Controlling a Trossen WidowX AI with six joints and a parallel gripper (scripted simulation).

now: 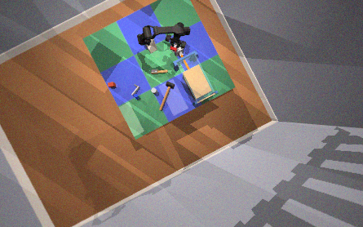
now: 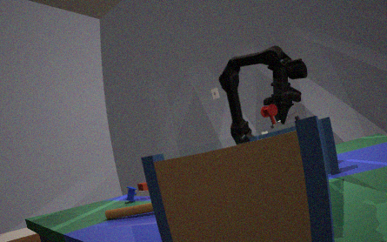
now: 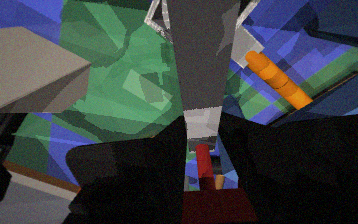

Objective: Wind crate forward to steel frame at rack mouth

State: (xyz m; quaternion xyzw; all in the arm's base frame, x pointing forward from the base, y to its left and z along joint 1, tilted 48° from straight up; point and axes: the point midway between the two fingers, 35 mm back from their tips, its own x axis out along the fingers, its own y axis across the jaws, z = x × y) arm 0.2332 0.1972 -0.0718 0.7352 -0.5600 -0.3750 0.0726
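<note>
The red grip lies 20 mm ahead of my gripper tip, 30 mm to the right of it and 40 mm above it. The rest, counted from my gripper tip: blue-framed guard cubby (360 mm ahead, 30 mm to the left, 100 mm below); winch (60 mm behind, 50 mm to the left, 150 mm below); blue piece (150 mm ahead, 610 mm to the right, 150 mm below).
</note>
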